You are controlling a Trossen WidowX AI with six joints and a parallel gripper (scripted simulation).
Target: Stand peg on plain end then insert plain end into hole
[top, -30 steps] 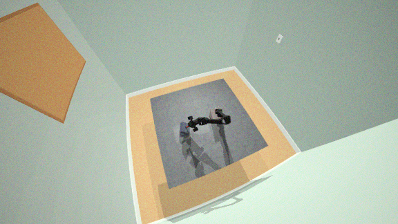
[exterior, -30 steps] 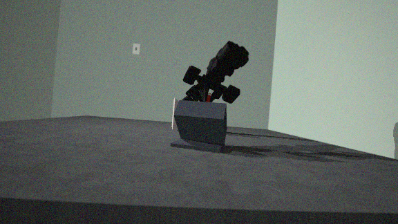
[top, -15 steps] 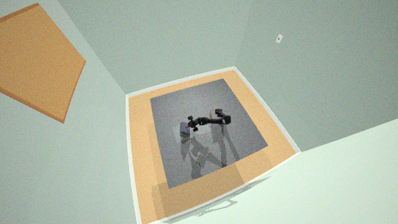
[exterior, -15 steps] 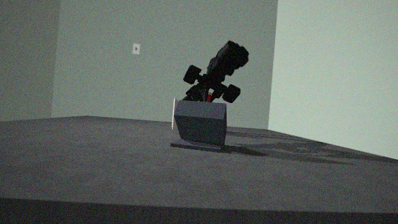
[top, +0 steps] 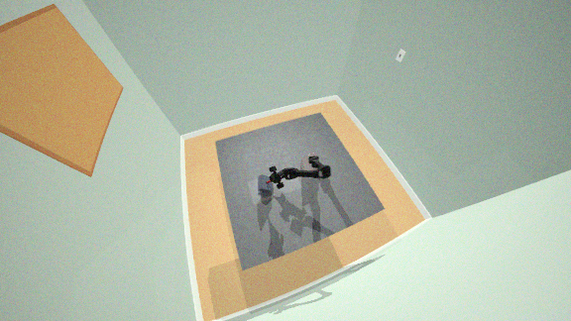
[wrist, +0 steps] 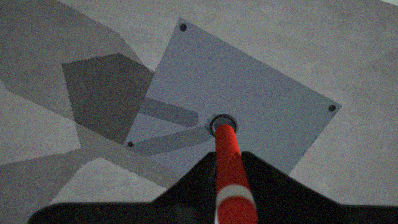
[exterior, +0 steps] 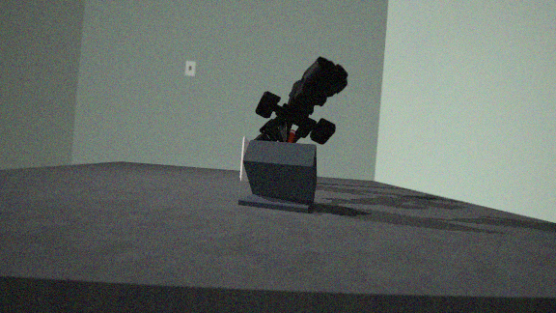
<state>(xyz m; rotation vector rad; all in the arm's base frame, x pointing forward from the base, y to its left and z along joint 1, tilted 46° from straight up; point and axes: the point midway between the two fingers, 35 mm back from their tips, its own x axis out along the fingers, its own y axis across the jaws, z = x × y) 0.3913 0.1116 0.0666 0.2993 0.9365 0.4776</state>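
Right now the sloped panel is 5 cm ahead of my gripper tip, 1 cm to the right of it and 6 cm below it. Also, from my gripper tip: thin base plate: 7 cm ahead, 1 cm to the right, 12 cm below; red peg: 1 cm behind, 1 cm above.
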